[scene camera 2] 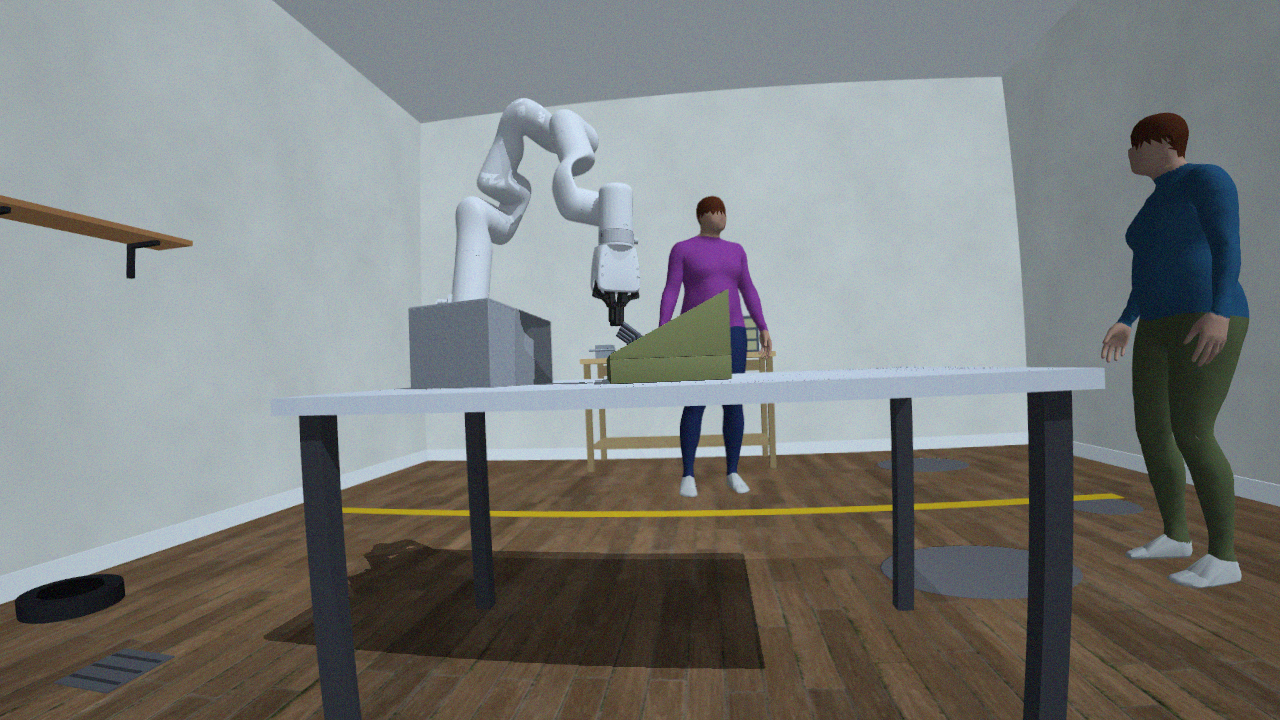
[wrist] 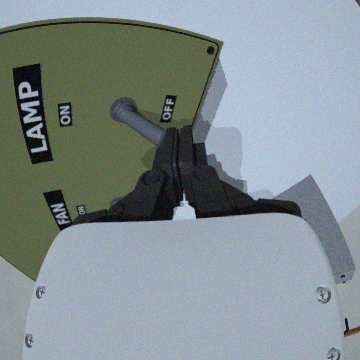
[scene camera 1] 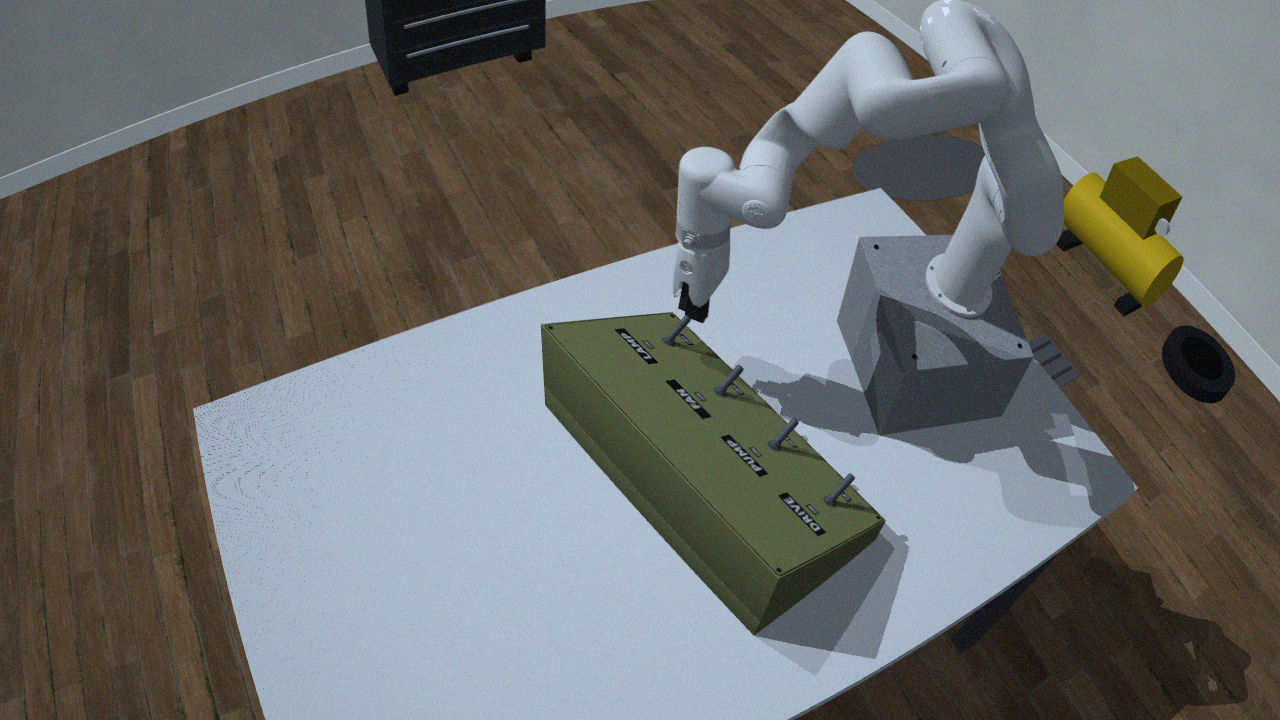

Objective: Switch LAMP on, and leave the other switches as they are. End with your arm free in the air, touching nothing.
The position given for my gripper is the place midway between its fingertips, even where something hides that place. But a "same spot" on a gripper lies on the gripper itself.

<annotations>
my gripper: scene camera 2; wrist; scene camera 1 696, 316
same spot on my gripper: [wrist: 180, 165] = [scene camera 2: 618, 308]
</annotations>
